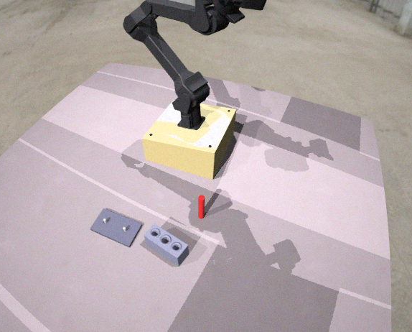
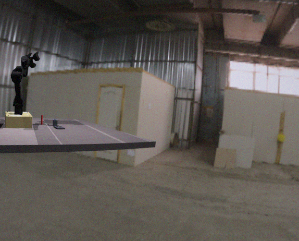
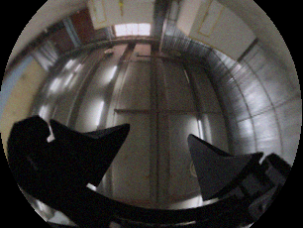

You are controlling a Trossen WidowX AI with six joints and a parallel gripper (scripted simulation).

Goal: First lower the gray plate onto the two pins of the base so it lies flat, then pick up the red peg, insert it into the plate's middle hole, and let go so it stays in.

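Right now my gripper tip is 250 mm short of the gray plate, 80 mm to the left of it and 580 mm above it. From my gripper tip the other things lie so: base: 250 mm ahead, 230 mm to the right, 610 mm below; red peg: 130 mm ahead, 50 mm to the right, 580 mm below.
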